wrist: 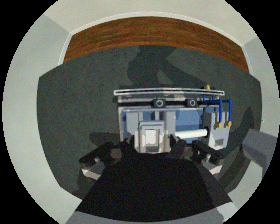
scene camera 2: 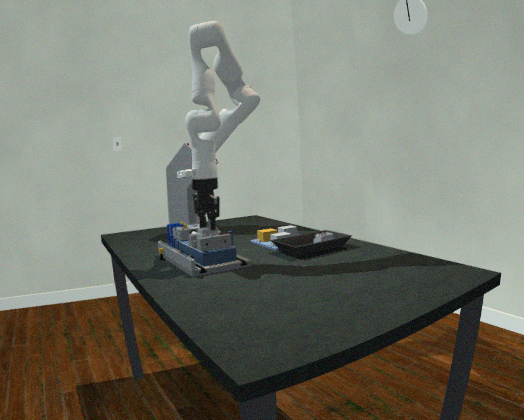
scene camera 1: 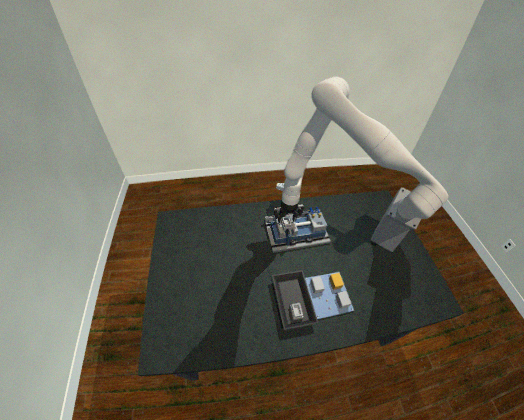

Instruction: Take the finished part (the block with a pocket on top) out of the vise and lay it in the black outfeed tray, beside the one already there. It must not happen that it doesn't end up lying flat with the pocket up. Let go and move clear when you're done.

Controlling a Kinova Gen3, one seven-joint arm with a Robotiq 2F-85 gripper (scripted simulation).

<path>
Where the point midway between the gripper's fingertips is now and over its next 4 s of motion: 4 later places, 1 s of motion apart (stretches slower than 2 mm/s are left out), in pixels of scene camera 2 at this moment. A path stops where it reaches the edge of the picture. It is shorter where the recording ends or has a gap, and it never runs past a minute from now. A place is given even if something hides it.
My gripper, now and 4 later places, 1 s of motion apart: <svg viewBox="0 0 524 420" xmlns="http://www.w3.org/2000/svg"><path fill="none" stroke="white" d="M207 230L207 232L208 222L208 217L249 216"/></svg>
</path>
